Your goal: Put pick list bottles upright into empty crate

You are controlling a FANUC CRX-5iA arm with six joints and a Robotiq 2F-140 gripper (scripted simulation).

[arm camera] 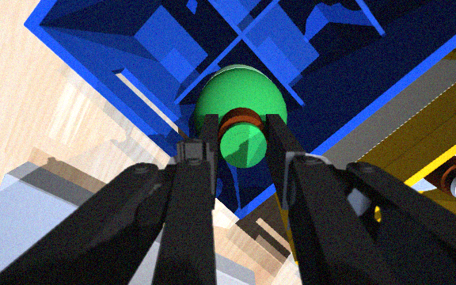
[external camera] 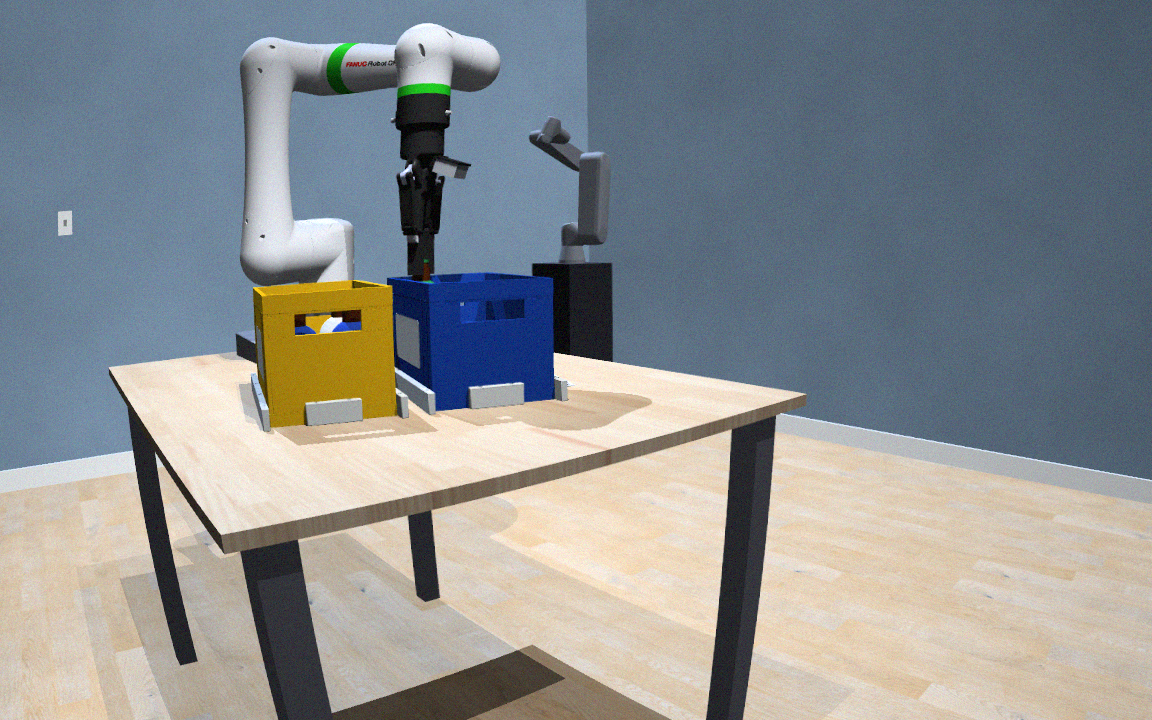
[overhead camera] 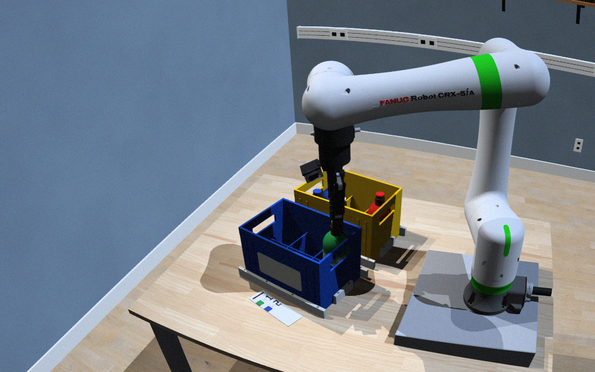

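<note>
My gripper is now 80 mm above the green-label bottle. From my hand the other things lie so: blue crate: 130 mm below, 100 mm ahead, 20 mm to the left; then yellow crate: 220 mm to the right, 130 mm below, 40 mm ahead; then white-label bottle: 180 mm to the right, 120 mm below, 50 mm ahead.
</note>
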